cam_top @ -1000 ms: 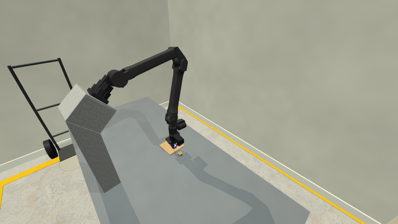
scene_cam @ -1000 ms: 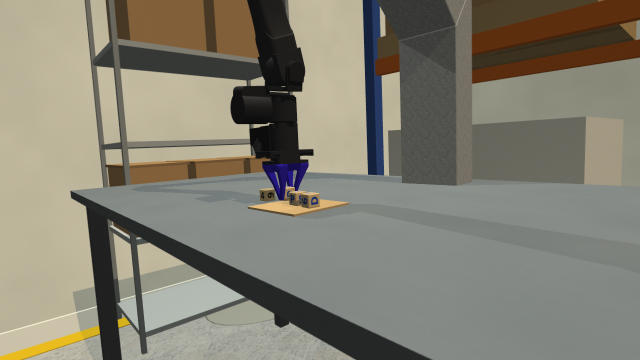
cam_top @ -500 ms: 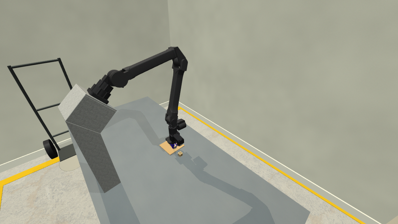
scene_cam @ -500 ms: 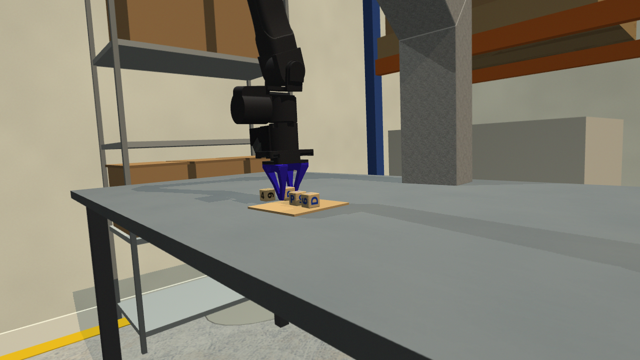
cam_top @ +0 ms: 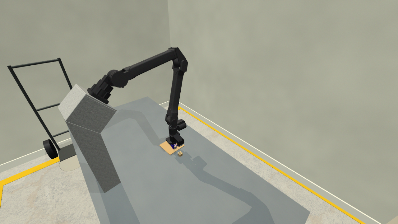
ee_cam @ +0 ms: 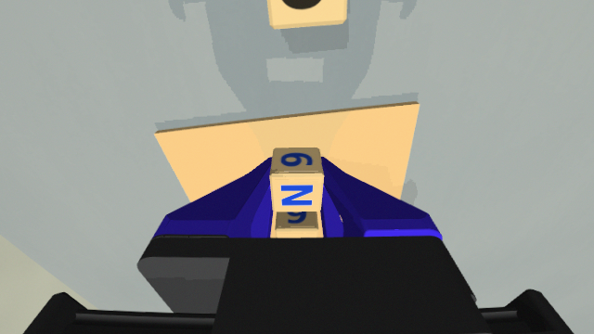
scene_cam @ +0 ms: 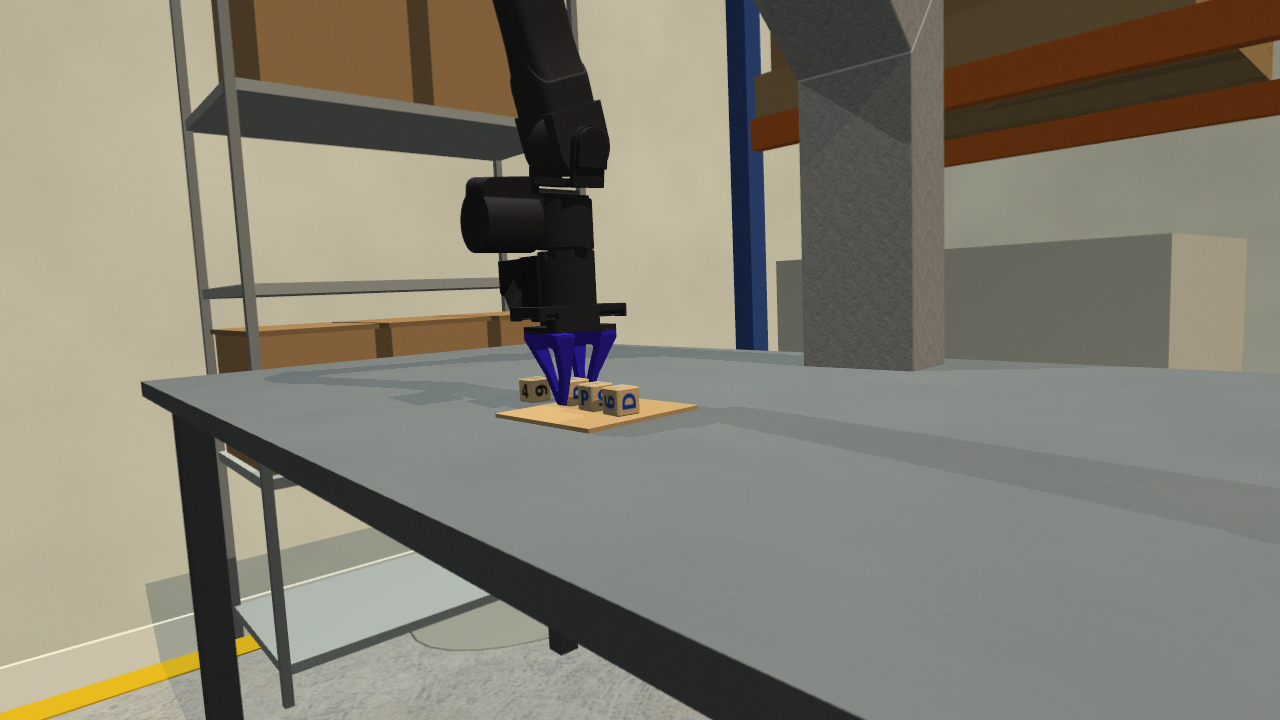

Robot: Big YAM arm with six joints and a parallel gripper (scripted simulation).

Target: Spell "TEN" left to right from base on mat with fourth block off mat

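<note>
Now: hand 10 mm past the tan mat, 40 mm to the right of it and 10 mm above it.
</note>
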